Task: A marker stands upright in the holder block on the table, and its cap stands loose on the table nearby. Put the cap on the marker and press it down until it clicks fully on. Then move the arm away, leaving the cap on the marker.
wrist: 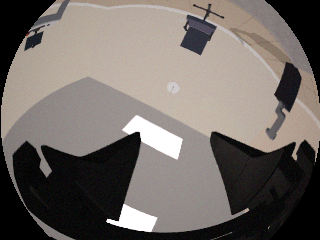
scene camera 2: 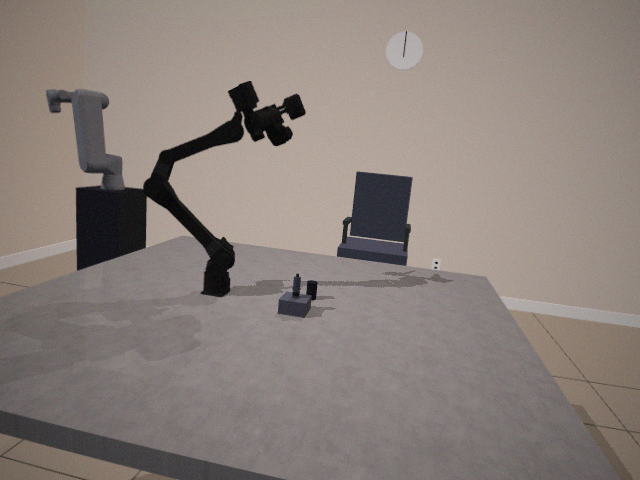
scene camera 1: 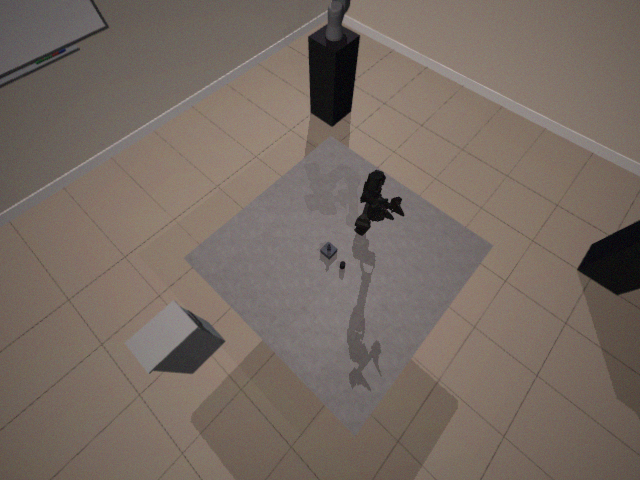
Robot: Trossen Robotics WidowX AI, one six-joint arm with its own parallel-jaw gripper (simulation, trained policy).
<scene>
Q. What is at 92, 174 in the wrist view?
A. My gripper.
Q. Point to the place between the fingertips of my gripper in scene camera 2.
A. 286, 111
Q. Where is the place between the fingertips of my gripper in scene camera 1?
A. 398, 217
</scene>
